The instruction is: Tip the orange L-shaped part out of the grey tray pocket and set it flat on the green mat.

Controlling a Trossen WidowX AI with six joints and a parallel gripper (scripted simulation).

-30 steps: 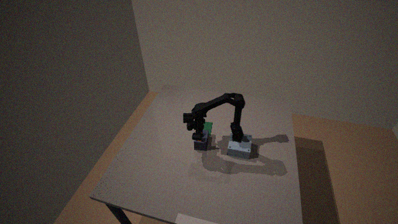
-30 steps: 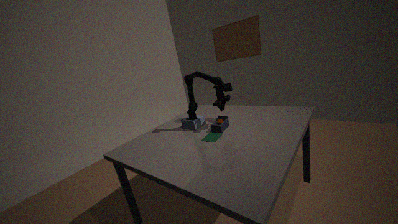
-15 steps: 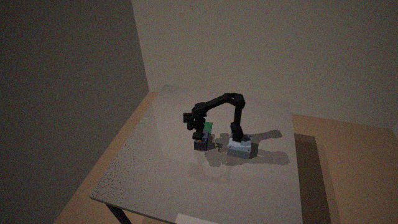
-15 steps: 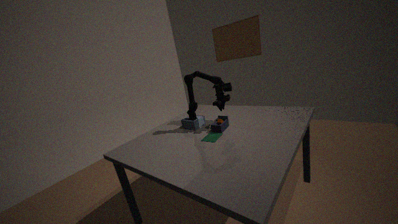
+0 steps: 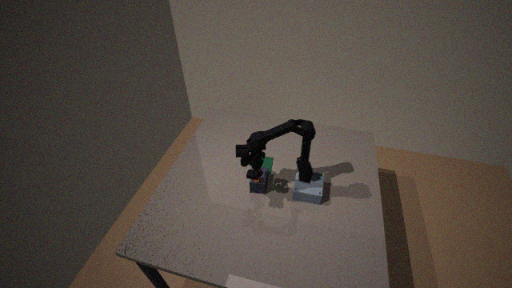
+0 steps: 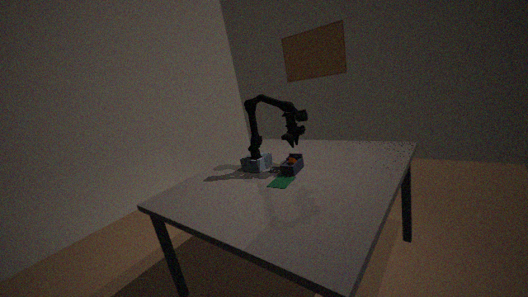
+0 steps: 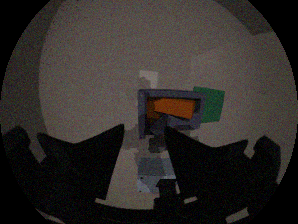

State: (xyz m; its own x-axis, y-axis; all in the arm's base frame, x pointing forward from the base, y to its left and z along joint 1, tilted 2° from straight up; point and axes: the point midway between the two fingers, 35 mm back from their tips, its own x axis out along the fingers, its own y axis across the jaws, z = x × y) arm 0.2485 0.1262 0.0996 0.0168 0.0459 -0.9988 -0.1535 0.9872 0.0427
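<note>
Now: gripper tip 100 mm above the orange L-shaped part and 40 mm to the left of it. Also, from my gripper tip: green mat 220 mm to the right, 160 mm below, 40 mm ahead.
</note>
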